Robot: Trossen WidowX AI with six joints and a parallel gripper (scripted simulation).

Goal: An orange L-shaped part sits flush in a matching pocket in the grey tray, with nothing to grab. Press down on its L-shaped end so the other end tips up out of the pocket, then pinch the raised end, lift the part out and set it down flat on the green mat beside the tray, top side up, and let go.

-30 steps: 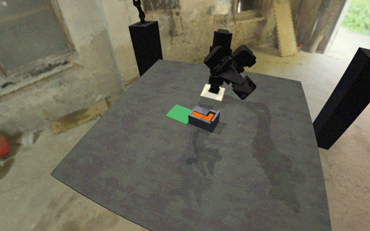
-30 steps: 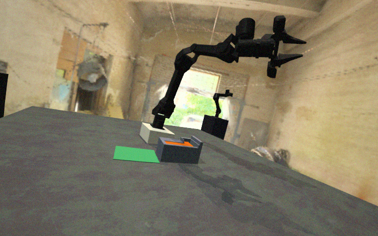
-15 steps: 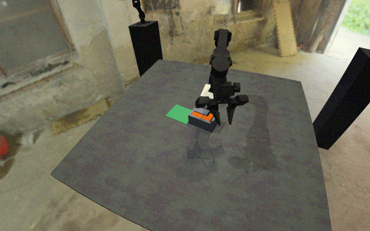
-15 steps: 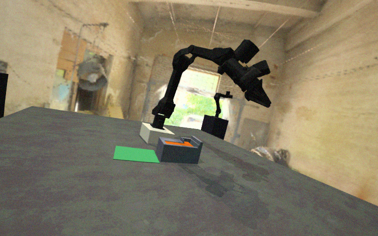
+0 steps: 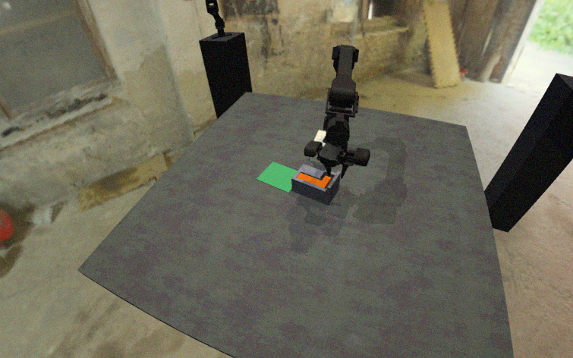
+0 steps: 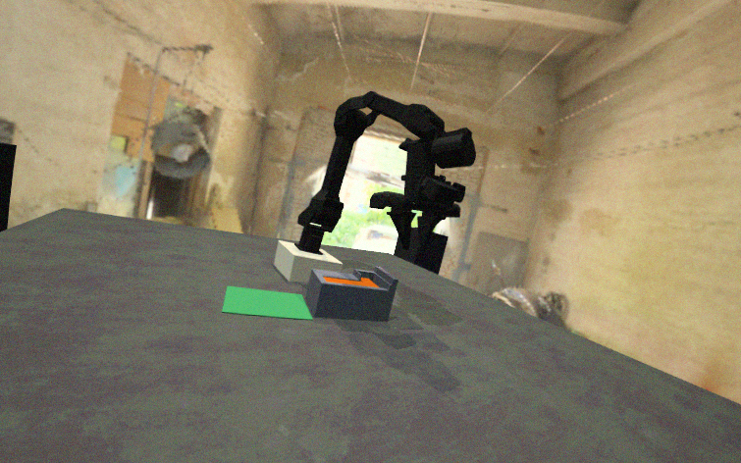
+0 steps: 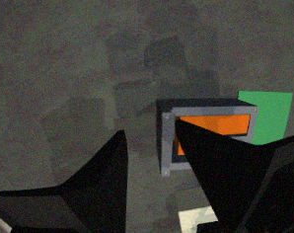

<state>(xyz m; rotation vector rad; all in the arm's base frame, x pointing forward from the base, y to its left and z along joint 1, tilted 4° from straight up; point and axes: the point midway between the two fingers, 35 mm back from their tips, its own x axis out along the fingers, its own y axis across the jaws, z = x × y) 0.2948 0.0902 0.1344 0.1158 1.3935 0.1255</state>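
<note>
The orange L-shaped part is 100 mm below my gripper tip, 80 mm to the right of it and 60 mm behind it. Round my gripper tip: green mat 240 mm to the right, 170 mm below, 80 mm behind.
</note>
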